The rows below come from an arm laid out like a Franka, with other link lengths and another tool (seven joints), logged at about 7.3 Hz.
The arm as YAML. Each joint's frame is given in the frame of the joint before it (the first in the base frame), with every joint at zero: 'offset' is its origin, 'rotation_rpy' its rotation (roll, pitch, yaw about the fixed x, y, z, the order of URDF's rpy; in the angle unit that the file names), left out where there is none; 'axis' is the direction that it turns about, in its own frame. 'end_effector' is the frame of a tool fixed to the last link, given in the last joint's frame.
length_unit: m
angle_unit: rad
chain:
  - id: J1
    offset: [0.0, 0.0, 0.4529]
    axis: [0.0, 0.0, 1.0]
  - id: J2
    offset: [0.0, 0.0, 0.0]
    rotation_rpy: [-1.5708, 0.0, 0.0]
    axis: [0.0, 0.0, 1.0]
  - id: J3
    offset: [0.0, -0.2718, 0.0]
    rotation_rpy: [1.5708, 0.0, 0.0]
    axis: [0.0, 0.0, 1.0]
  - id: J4
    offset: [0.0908, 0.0, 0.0]
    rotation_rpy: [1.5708, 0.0, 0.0]
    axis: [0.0, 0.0, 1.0]
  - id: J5
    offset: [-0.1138, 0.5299, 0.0]
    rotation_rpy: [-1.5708, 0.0, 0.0]
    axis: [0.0, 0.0, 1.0]
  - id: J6
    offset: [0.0, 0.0, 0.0]
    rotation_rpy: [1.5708, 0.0, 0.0]
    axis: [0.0, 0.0, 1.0]
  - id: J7
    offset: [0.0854, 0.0, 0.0]
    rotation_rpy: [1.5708, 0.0, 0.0]
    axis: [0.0, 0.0, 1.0]
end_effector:
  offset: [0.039, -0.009, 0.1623]
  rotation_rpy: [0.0, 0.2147, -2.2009]
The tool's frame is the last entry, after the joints.
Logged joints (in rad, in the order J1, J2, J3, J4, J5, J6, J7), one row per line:
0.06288 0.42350 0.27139 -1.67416 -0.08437 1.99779 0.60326
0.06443 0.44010 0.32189 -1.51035 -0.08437 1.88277 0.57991
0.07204 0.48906 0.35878 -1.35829 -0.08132 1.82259 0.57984
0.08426 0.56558 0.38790 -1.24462 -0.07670 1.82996 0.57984
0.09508 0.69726 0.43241 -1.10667 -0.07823 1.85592 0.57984
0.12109 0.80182 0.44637 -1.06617 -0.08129 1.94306 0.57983
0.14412 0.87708 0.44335 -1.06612 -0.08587 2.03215 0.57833
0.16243 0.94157 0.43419 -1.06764 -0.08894 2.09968 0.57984
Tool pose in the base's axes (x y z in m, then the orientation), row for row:
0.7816 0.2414 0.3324 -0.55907 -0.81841 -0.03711 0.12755
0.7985 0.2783 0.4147 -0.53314 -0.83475 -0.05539 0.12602
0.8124 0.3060 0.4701 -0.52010 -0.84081 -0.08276 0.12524
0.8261 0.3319 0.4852 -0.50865 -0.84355 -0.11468 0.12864
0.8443 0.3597 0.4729 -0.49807 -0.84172 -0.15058 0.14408
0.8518 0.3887 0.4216 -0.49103 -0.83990 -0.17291 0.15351
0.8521 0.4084 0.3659 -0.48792 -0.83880 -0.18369 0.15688
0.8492 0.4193 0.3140 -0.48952 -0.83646 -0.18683 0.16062
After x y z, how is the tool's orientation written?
As a quaternion, x y z w.
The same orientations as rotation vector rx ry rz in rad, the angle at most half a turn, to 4 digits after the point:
-1.6266 -2.3812 -0.1080
-1.5526 -2.4309 -0.1613
-1.5153 -2.4496 -0.2411
-1.4790 -2.4528 -0.3335
-1.4357 -2.4263 -0.4340
-1.4079 -2.4083 -0.4958
-1.3964 -2.4006 -0.5257
-1.3981 -2.3890 -0.5336

